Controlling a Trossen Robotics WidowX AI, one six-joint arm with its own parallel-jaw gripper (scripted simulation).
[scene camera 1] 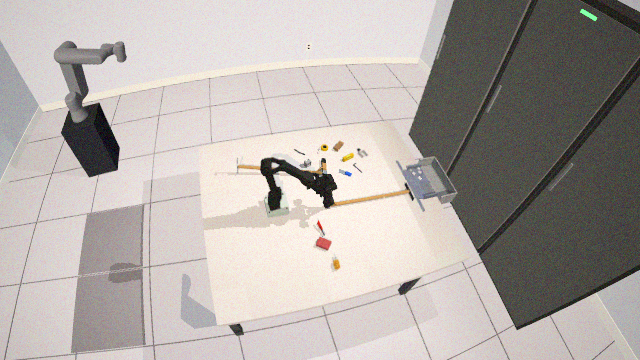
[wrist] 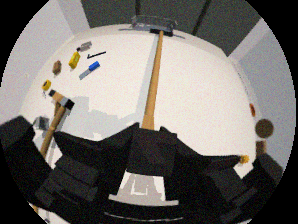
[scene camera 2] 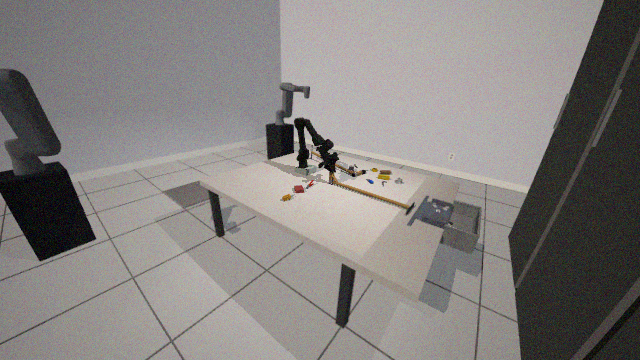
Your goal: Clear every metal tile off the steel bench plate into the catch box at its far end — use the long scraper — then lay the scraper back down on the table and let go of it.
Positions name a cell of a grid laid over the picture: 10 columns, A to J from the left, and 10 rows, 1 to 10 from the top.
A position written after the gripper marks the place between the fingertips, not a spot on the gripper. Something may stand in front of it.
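Observation:
The gripper (wrist: F6) is visible, as is a long scraper (wrist: F7).

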